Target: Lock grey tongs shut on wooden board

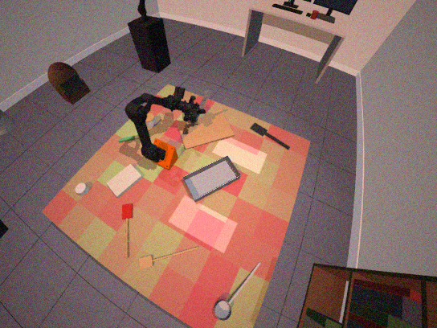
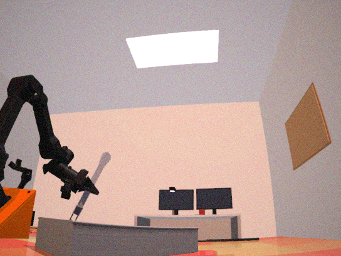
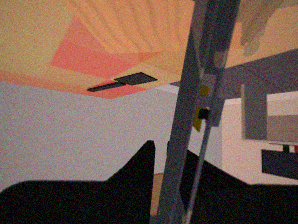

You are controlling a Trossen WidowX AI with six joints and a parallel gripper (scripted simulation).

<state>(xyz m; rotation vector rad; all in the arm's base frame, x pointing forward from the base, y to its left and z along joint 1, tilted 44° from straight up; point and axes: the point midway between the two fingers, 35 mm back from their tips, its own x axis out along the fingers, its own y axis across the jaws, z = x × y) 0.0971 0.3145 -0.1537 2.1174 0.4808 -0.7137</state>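
Now: gripper tip 10 mm to the left of the wooden board and 160 mm above it. Also, from my gripper tip: white slab: 250 mm behind, 580 mm to the right, 150 mm below; black spatula: 420 mm ahead, 170 mm to the left, 160 mm below; grey roasting tin: 220 mm ahead, 330 mm to the right, 140 mm below.
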